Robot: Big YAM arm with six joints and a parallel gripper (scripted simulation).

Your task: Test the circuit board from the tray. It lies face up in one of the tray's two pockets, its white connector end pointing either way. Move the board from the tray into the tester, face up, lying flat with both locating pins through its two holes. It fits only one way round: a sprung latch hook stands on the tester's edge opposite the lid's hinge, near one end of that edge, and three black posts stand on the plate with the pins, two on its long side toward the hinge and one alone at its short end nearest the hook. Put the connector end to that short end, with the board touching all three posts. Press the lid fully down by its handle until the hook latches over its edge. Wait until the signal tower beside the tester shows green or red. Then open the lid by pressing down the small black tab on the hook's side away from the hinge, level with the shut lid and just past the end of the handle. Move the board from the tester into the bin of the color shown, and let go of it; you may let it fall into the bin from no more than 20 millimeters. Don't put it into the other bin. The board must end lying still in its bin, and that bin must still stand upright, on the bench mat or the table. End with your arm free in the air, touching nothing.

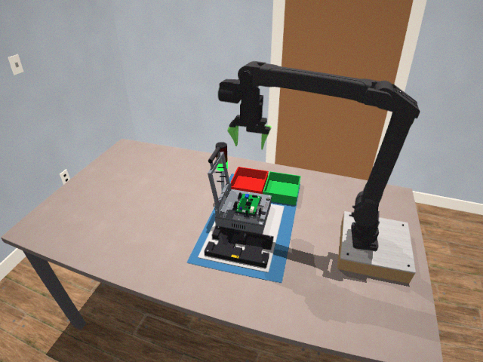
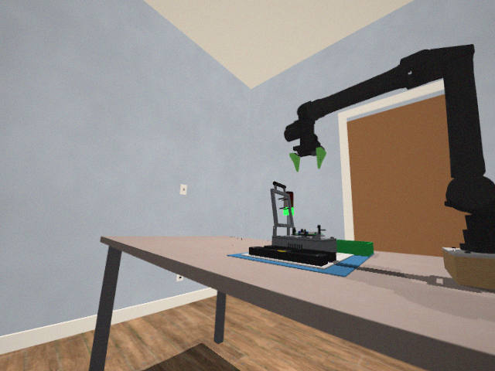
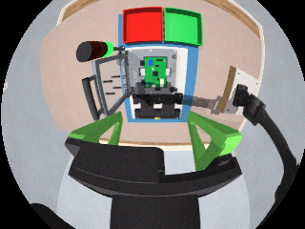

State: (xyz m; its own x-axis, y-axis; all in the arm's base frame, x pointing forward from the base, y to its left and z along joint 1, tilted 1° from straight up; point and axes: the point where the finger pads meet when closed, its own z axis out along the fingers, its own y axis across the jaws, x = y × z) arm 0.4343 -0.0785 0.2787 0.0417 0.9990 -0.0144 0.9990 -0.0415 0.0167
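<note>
Now: hand 250 mm above the green circuit board. From my hand the other things lie so: red bin 40 mm ahead, 200 mm to the right, 310 mm below; then tester plate 10 mm to the left, 260 mm below; then tester lid 110 mm ahead, 10 mm to the right, 140 mm below.
</note>
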